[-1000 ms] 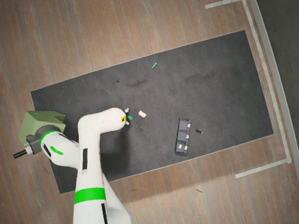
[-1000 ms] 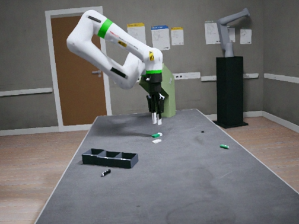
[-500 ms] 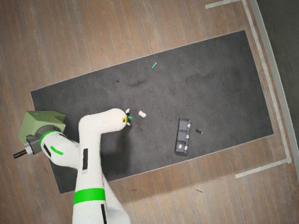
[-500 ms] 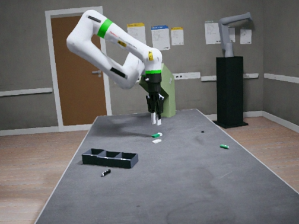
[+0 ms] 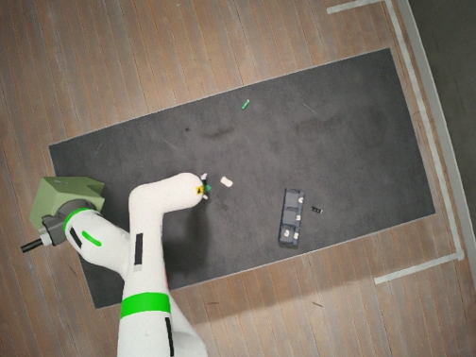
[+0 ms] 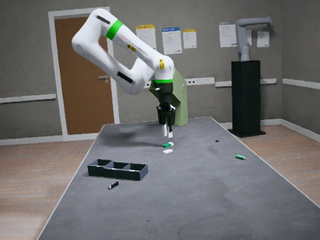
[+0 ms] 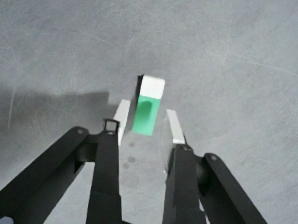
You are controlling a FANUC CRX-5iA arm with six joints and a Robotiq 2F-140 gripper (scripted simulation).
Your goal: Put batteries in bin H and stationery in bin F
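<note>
Right now my hand is 80 mm above the green-and-white block and 10 mm to the right of it. From my hand the other things lie so: tiny black item: 280 mm to the left, 80 mm below, 50 mm ahead; white eraser-like piece: 100 mm ahead, 80 mm below, 30 mm to the right; green battery: 360 mm ahead, 250 mm to the left, 80 mm below.
</note>
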